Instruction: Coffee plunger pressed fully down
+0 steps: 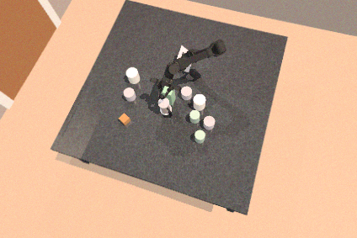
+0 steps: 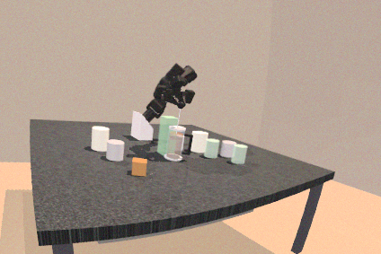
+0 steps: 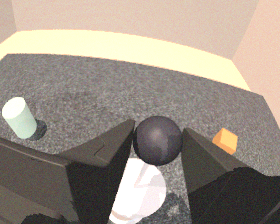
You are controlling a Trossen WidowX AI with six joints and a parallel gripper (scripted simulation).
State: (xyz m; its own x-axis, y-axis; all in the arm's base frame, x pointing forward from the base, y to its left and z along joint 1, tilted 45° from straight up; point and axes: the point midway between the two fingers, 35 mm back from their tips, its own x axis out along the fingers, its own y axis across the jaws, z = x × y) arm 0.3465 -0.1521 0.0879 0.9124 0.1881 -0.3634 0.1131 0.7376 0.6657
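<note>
Now: the coffee press 1 cm to the left of my gripper tip and 12 cm below it. The rest, counted from my gripper tip: tall pale green block: 9 cm behind, 1 cm to the left, 15 cm below; orange cube: 12 cm ahead, 24 cm to the right, 21 cm below.
</note>
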